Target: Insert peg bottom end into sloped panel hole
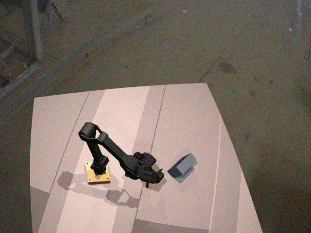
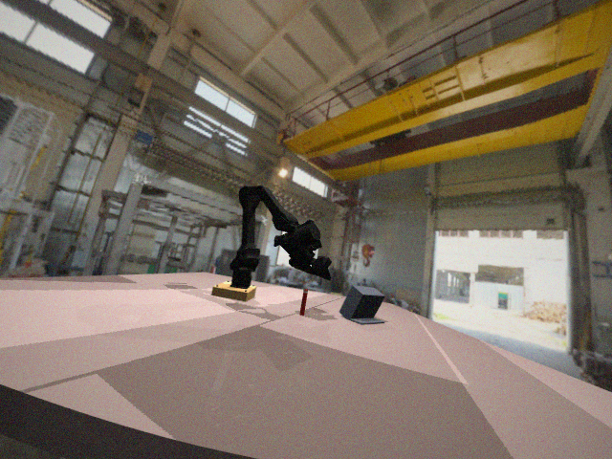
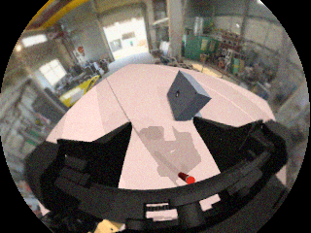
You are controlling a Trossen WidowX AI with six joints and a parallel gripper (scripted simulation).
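My gripper tip is 60 mm past the red peg, 70 mm to the left of it and 70 mm above it. Round my gripper tip: sloped grey panel (160 mm ahead, 20 mm to the right, 70 mm below).
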